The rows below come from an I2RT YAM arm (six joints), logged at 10 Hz.
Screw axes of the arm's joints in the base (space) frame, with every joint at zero. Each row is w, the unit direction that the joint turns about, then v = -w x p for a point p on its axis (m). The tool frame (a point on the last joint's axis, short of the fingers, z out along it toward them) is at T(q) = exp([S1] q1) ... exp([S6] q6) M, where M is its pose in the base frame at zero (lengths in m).
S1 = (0, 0, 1, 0.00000, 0.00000, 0.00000)
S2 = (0, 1, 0, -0.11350, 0.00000, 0.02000)
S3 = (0, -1, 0, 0.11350, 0.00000, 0.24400)
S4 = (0, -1, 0, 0.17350, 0.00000, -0.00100)
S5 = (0, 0, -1, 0.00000, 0.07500, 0.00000)
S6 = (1, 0, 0, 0.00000, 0.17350, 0.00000)
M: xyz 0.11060 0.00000 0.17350 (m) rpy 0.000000 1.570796 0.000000 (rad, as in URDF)
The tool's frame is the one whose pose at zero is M.
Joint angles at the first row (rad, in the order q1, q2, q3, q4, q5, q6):
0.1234, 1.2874, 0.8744, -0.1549, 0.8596, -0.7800
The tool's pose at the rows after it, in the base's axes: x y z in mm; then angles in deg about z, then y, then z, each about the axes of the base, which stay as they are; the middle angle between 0 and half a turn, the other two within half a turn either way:
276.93 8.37 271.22 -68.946 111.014 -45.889
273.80 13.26 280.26 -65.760 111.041 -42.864
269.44 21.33 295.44 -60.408 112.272 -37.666
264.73 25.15 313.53 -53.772 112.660 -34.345
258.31 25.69 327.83 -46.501 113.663 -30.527
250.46 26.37 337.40 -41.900 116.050 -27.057
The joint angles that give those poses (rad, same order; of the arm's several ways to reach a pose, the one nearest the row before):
0.1263, 1.2824, 0.8721, -0.1591, 0.8432, -0.7574
0.1428, 1.2582, 0.8867, -0.1775, 0.8122, -0.7298
0.1687, 1.2299, 0.9299, -0.2435, 0.7484, -0.6642
0.1818, 1.2051, 0.9836, -0.3100, 0.7073, -0.5735
0.1815, 1.1773, 1.0241, -0.3724, 0.6435, -0.4767
0.1823, 1.1543, 1.0610, -0.4589, 0.5787, -0.4063

